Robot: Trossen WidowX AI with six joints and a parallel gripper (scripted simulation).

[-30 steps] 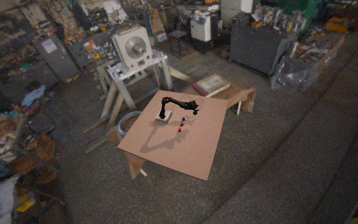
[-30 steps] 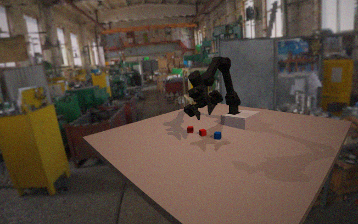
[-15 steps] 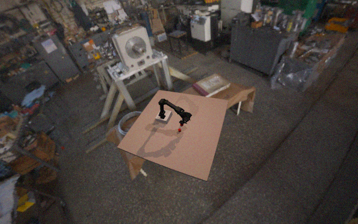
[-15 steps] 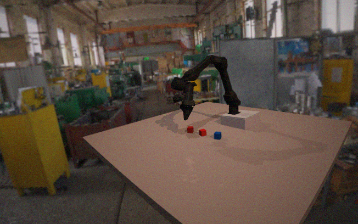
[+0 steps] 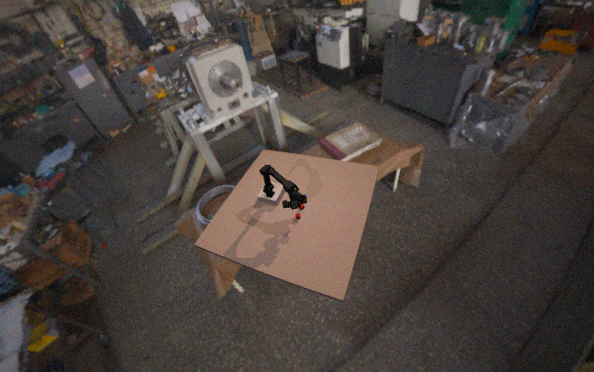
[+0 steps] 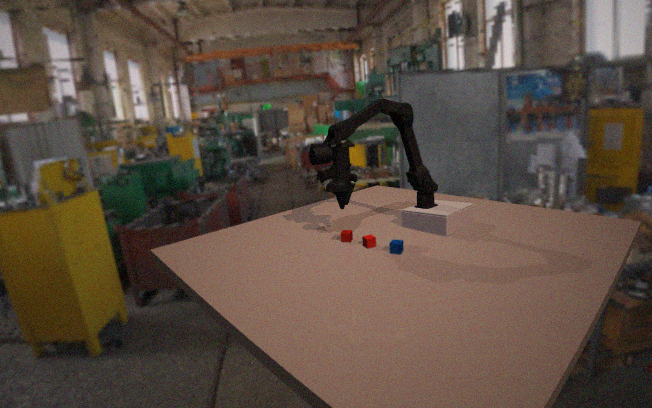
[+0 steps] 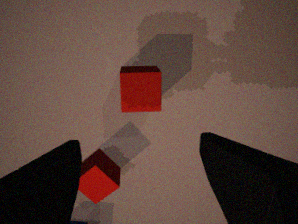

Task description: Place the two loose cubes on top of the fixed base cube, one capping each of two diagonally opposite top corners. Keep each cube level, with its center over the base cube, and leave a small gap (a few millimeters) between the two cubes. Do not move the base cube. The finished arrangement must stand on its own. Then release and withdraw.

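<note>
Right now the blue cube is 40 mm behind my gripper tip, 200 mm to the left of it and 110 mm below it.
</note>
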